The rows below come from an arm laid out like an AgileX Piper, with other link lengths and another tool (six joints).
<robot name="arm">
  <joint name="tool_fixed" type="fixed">
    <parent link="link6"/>
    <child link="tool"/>
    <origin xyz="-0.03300 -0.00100 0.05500" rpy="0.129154 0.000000 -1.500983"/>
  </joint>
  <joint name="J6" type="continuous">
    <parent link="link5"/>
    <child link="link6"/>
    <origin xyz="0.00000 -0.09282 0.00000" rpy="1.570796 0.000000 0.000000"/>
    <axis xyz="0 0 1"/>
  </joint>
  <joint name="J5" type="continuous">
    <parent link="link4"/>
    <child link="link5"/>
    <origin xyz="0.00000 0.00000 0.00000" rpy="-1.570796 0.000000 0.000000"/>
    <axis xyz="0 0 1"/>
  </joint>
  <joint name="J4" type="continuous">
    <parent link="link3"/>
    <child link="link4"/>
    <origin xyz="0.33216 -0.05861 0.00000" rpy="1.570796 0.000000 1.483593"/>
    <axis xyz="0 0 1"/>
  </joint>
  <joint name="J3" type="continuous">
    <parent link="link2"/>
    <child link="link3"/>
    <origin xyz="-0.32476 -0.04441 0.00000"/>
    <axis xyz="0 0 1"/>
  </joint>
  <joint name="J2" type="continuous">
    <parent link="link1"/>
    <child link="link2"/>
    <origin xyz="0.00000 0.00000 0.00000" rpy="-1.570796 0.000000 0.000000"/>
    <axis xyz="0 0 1"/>
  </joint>
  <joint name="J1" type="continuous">
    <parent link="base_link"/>
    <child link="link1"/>
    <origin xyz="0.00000 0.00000 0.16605"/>
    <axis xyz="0 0 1"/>
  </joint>
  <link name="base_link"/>
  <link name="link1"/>
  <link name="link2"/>
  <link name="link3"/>
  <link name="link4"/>
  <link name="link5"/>
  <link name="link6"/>
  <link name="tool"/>
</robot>
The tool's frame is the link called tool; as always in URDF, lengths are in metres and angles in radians. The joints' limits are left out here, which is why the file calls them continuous.
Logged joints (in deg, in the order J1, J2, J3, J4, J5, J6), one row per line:
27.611, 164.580, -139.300, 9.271, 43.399, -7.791
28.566, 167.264, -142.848, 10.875, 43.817, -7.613
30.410, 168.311, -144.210, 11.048, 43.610, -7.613
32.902, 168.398, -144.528, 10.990, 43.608, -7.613
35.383, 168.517, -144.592, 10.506, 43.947, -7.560
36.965, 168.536, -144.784, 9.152, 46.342, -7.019
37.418, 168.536, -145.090, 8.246, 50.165, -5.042
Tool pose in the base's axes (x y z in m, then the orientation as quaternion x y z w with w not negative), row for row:
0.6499, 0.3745, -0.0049, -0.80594, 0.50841, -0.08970, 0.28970
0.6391, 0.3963, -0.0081, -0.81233, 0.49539, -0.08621, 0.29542
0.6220, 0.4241, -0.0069, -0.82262, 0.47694, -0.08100, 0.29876
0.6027, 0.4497, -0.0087, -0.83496, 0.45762, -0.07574, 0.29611
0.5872, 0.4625, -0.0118, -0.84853, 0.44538, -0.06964, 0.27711
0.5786, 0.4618, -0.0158, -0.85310, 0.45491, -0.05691, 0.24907
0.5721, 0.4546, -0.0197, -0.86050, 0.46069, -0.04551, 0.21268
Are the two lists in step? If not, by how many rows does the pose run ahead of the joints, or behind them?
The pose runs 1 row ahead of the joints: the pose in row i belongs to the joints in row i + 1.
